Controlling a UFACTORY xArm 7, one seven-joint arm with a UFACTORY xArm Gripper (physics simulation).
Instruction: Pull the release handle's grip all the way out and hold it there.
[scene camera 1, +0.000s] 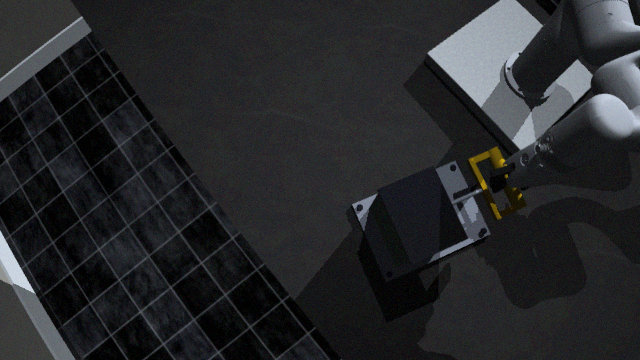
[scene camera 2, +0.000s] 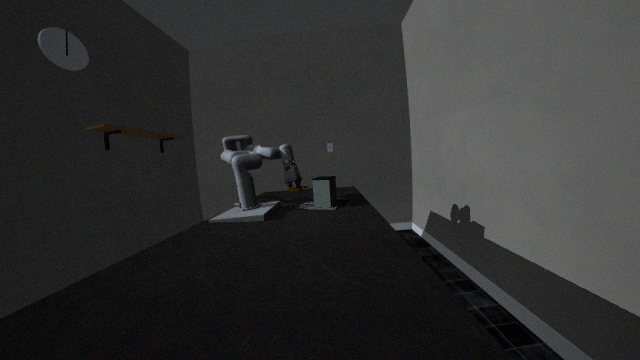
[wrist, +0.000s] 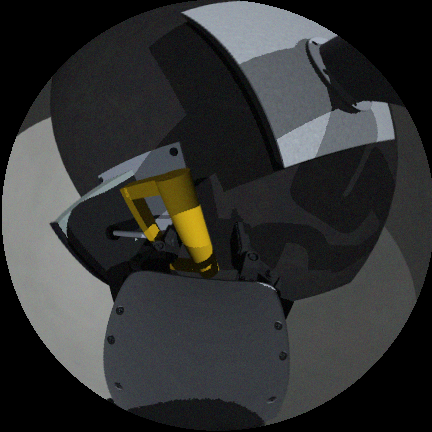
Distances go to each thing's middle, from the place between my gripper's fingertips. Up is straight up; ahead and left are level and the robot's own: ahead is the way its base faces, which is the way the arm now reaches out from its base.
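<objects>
Measured from the base plate (scene camera 1: 468, 212), my hand is 8 cm above it and 8 cm to the left of it. My hand is also 14 cm short of the plate.
</objects>
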